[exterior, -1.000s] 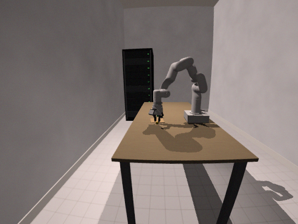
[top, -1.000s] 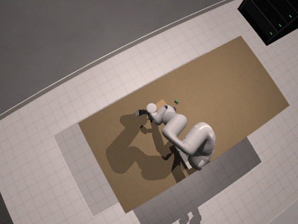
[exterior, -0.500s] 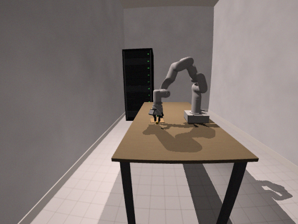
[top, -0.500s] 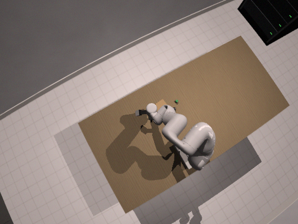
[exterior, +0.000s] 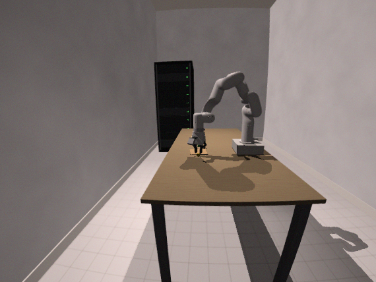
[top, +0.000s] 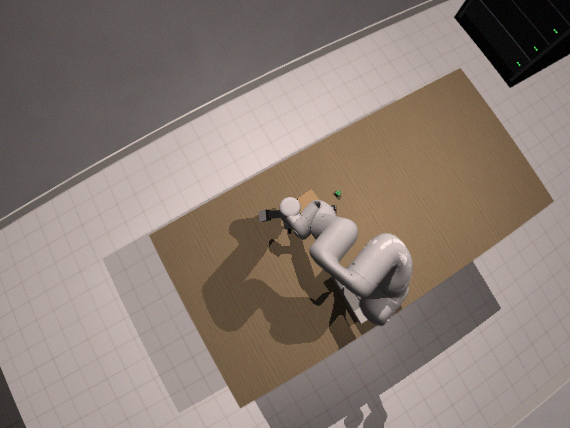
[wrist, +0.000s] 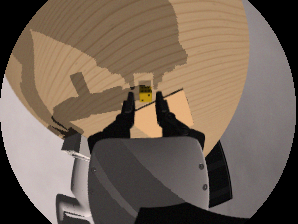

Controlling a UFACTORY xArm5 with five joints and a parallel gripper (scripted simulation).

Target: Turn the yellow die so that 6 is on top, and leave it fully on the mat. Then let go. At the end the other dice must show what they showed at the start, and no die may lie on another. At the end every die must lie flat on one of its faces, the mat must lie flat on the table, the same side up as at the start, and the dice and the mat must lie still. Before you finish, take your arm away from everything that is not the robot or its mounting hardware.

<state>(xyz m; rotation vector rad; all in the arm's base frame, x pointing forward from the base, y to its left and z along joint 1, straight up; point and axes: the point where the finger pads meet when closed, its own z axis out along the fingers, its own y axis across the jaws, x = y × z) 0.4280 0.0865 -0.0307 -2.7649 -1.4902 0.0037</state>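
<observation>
The yellow die lies 40 mm below my hand. The rest, counted from my hand: green die 40 mm behind, 260 mm to the right, 40 mm below; then black die 80 mm behind, 200 mm to the right, 40 mm below; then tan mat 10 mm behind, 100 mm to the right, 40 mm below.
</observation>
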